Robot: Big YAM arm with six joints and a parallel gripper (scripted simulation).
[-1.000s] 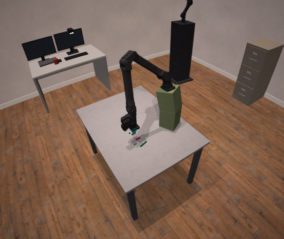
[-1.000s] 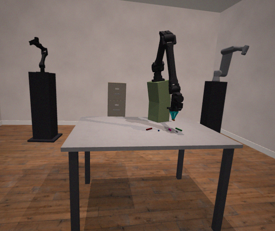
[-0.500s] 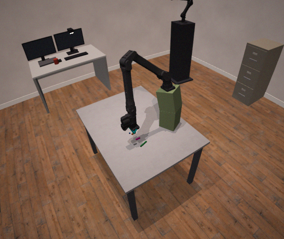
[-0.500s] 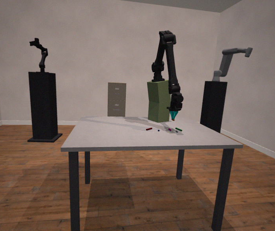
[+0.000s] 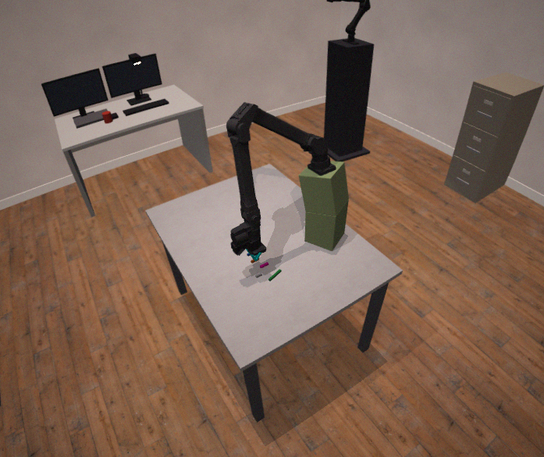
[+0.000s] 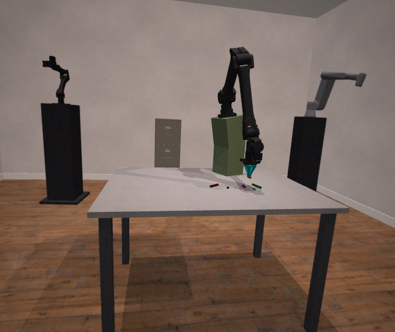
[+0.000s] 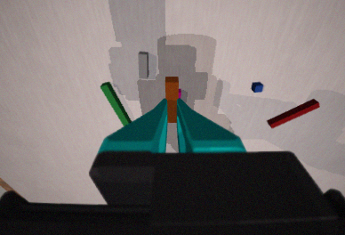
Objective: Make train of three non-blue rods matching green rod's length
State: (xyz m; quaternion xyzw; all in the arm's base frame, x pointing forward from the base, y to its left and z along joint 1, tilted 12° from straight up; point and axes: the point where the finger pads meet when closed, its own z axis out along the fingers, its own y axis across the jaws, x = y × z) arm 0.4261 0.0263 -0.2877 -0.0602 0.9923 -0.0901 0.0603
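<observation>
Now: the grey rod 1 cm ahead of my hand, 3 cm to the left of it and 8 cm below it. The rest, counted from my hand: orange rod 1 cm below; green rod 6 cm behind, 7 cm to the left, 8 cm below; small blue rod 1 cm behind, 11 cm to the right, 8 cm below.
</observation>
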